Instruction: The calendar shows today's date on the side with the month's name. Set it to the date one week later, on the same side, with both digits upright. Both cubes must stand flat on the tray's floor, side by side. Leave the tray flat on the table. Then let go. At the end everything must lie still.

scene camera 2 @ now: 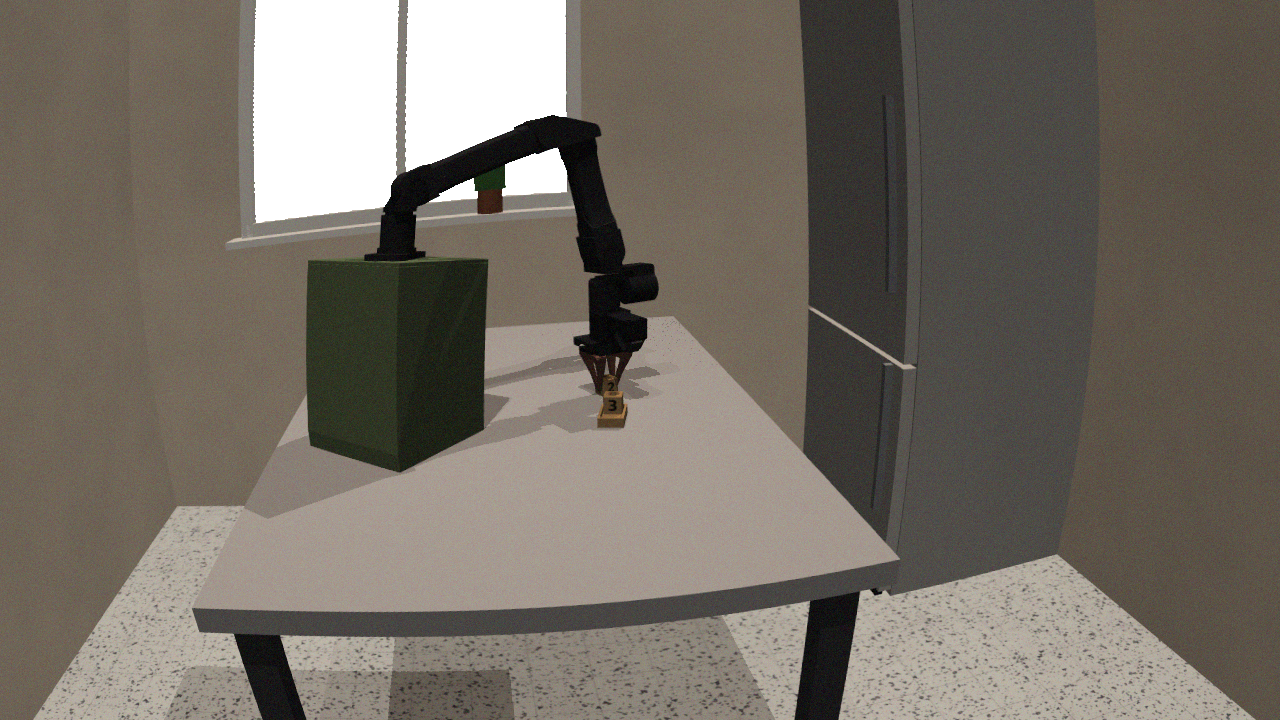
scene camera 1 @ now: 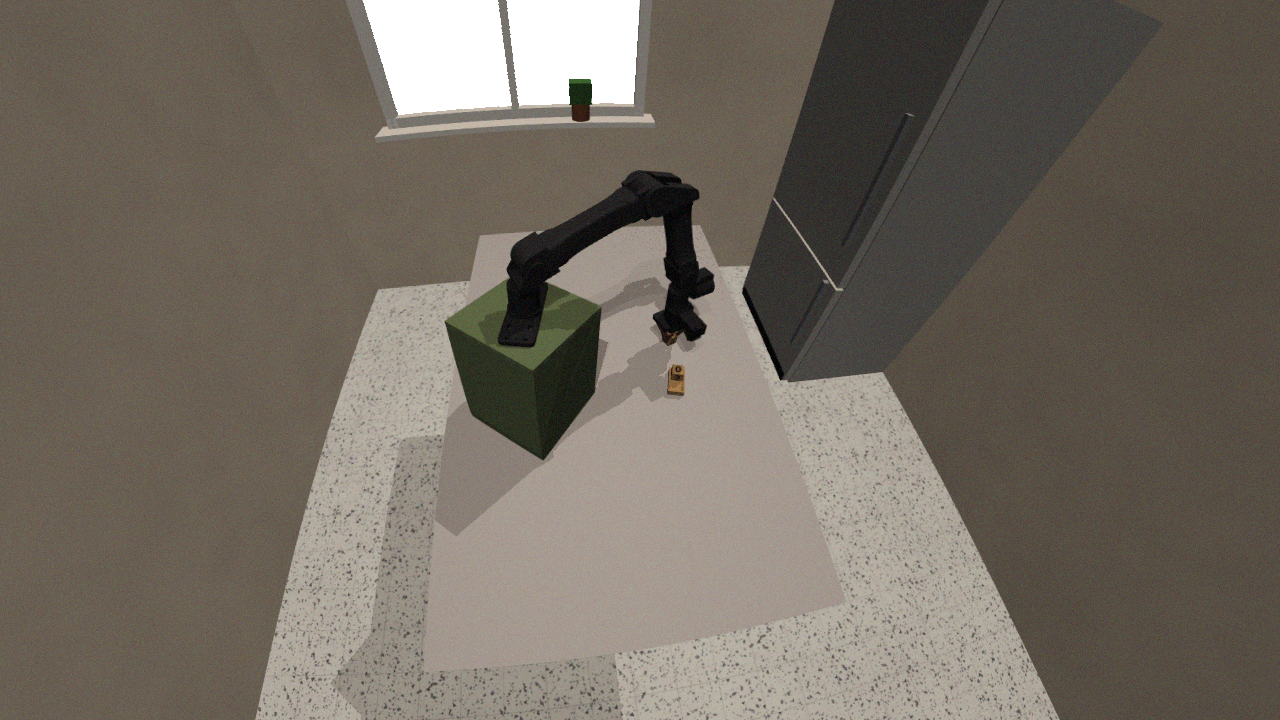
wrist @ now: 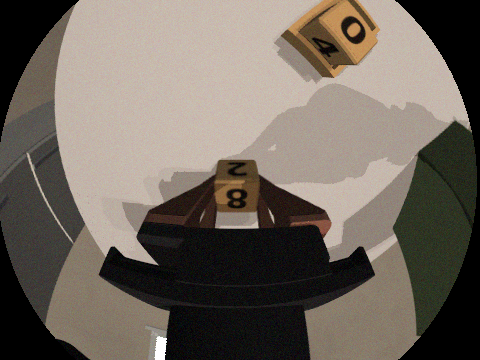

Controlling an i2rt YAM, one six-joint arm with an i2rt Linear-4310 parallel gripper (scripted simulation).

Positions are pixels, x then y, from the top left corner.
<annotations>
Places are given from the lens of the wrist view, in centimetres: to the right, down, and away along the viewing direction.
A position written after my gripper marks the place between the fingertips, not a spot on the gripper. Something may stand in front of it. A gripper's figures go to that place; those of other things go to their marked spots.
my gripper (wrist: 236, 180): 0, 0, 13
wooden cube (wrist: 236, 182): 0, 0, 10
</annotations>
